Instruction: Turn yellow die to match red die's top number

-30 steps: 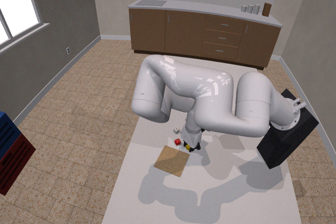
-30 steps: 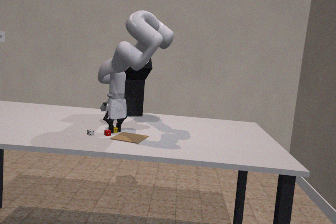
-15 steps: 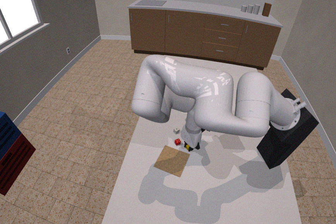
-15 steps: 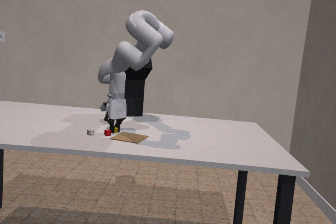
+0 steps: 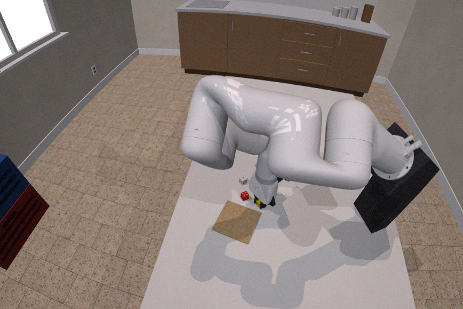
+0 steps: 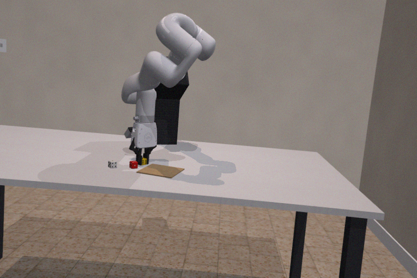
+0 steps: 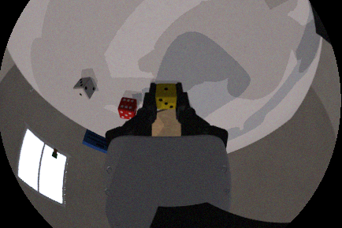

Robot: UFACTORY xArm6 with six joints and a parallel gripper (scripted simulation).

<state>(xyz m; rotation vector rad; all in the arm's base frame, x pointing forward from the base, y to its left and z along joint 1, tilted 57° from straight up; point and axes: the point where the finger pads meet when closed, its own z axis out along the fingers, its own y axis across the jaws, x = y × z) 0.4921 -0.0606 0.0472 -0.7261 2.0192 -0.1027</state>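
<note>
Now: hand 90 mm to the right of the mat, 70 mm short of it and 20 mm above it. Also, from my hand: red die 60 mm ahead, 20 mm to the right, 10 mm below; white die 100 mm to the right, 80 mm ahead, 10 mm below; yellow die 10 mm below.
</note>
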